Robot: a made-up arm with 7 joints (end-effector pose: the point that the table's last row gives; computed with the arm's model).
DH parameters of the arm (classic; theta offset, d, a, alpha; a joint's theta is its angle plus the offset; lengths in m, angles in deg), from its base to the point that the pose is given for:
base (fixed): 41.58 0 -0.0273 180
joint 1: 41.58 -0.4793 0.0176 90
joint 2: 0 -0.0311 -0.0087 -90
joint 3: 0 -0.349 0.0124 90
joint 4: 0 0.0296 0.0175 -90
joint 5: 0 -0.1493 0.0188 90
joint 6: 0 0.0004 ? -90
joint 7: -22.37 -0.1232 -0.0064 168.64
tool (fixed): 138.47 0.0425 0 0
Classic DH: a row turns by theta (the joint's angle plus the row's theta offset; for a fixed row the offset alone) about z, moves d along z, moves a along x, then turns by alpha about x.
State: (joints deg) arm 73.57 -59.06 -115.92 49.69 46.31 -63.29 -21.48
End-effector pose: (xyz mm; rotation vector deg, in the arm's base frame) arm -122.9 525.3 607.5 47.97 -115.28 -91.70
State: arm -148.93 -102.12 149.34 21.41 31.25 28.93 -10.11
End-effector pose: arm 467.4 -167.9 147.7 -166.44 14.61 -59.16
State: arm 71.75 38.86 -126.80 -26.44 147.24 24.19 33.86
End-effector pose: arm -13.7 -521.0 849.6 83.40 -22.16 28.76
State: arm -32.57 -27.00 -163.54 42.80 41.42 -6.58 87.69
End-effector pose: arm -430.6 -245.5 847.3 92.65 -2.07 -111.72
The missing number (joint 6, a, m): 0.0285
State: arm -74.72 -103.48 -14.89 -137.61 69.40 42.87 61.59
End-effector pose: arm 125.0 -214.2 243.6 -18.14 117.15 -4.06
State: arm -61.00 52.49 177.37 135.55 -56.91 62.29 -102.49
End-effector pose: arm 193.7 -57.2 605.8 43.38 124.24 -65.62
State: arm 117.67 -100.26 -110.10 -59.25 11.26 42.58 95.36
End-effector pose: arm 134.9 577.6 390.3 -59.37 75.12 42.22
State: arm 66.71 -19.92 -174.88 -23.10 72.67 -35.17 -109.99
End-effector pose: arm -170.9 29.6 1096.2 47.06 -12.96 -48.62
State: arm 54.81 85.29 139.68 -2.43 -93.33 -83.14 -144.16
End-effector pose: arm 324.5 -458.4 634.0 -41.40 0.39 -107.46
